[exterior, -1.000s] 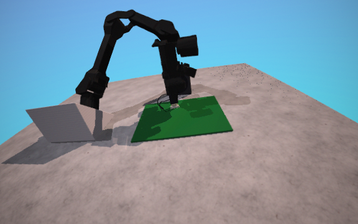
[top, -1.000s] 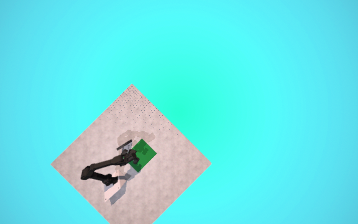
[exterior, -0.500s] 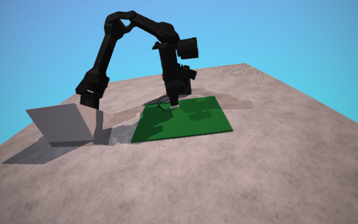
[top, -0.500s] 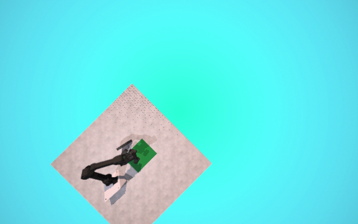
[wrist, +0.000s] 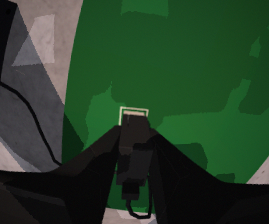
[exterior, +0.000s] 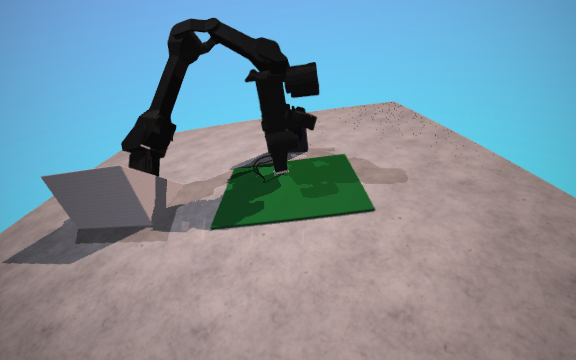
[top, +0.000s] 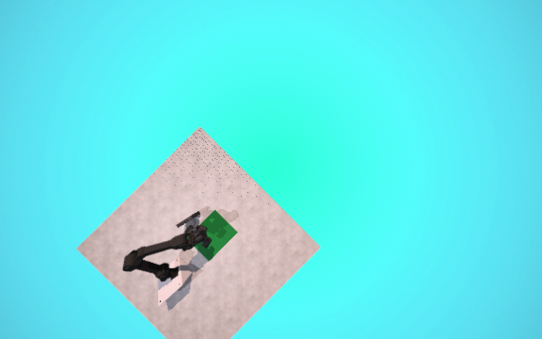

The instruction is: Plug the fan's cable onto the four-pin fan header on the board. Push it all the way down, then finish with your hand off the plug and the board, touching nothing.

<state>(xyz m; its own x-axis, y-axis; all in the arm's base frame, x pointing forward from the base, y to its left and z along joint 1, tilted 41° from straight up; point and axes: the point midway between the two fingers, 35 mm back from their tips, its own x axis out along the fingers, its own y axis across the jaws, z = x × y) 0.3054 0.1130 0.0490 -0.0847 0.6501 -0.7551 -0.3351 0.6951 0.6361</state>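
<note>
Right now the dark fan plug is 10 mm behind my gripper tip and 10 mm above it. The rest, counted from my gripper tip: black fan (10 mm behind, 130 mm to the left, 40 mm above); four-pin fan header (10 mm behind, 20 mm below); green board (20 mm ahead, 60 mm to the right, 40 mm below).
</note>
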